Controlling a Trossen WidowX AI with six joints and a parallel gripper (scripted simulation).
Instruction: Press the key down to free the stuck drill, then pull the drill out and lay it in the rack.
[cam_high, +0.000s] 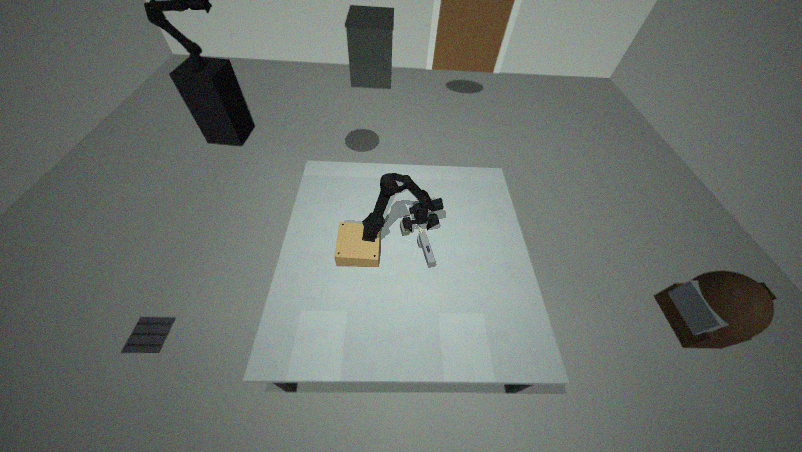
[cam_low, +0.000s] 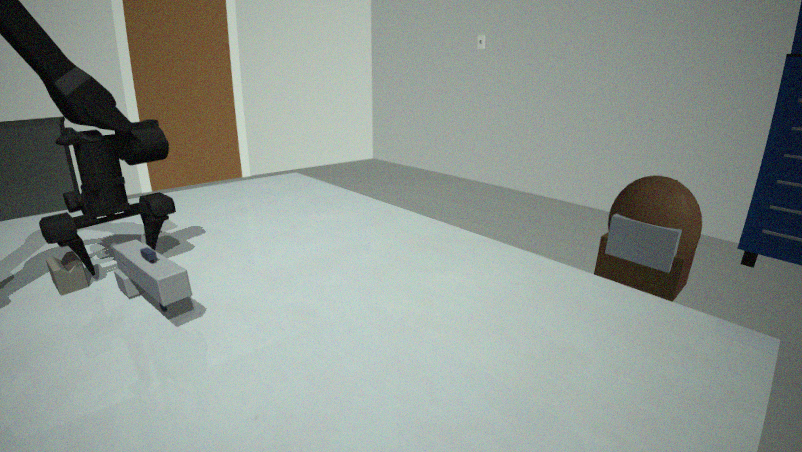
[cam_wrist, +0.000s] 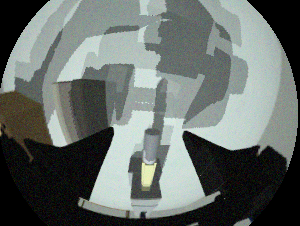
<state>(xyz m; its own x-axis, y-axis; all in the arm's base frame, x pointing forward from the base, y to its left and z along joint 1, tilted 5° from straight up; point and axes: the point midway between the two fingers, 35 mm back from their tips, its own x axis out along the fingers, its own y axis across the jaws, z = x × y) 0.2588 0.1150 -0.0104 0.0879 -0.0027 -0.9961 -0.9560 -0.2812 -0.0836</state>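
Now: gripper tip 10 mm short of the drill, 40 mm to the left of it and 30 mm below it. From my gripper tip the other things lie so: rack: 80 mm behind, 10 mm above; grey housing: 40 mm ahead, 140 mm to the right, 30 mm above; small blue key: 50 mm ahead, 160 mm to the right, 40 mm above.
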